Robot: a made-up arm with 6 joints. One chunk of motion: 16 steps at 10 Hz.
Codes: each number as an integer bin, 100 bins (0 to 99) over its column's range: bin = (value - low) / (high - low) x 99, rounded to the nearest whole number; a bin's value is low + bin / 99 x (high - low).
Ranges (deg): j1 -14..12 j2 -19..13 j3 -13..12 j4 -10..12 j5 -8..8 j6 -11..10
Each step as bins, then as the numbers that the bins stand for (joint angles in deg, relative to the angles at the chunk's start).
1 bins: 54 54 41 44 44 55
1 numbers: 0.18 -1.55 -2.65 -0.22 -0.89 0.67
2 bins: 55 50 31 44 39 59
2 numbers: 0.44 -2.84 -5.17 -0.22 -1.70 1.52
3 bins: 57 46 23 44 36 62
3 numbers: 0.97 -4.13 -7.19 -0.22 -2.18 2.15
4 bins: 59 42 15 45 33 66
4 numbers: 1.49 -5.42 -9.21 0.00 -2.67 3.00
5 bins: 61 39 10 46 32 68
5 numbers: 2.02 -6.39 -10.47 0.22 -2.83 3.42
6 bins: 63 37 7 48 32 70
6 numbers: 2.55 -7.04 -11.23 0.67 -2.83 3.85
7 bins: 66 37 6 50 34 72
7 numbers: 3.33 -7.04 -11.48 1.11 -2.51 4.27
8 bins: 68 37 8 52 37 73
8 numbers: 3.86 -7.04 -10.98 1.56 -2.02 4.48
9 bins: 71 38 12 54 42 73
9 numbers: 4.65 -6.72 -9.97 2.00 -1.21 4.48
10 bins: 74 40 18 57 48 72
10 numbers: 5.43 -6.07 -8.45 2.67 -0.24 4.27
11 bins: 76 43 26 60 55 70
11 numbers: 5.96 -5.10 -6.43 3.33 0.89 3.85
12 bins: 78 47 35 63 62 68
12 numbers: 6.48 -3.81 -4.16 4.00 2.02 3.42
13 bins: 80 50 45 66 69 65
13 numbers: 7.01 -2.84 -1.64 4.67 3.15 2.79
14 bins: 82 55 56 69 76 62
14 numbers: 7.54 -1.22 1.14 5.33 4.28 2.15
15 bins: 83 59 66 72 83 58
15 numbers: 7.80 0.07 3.67 6.00 5.41 1.30
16 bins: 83 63 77 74 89 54
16 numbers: 7.80 1.36 6.44 6.44 6.38 0.45
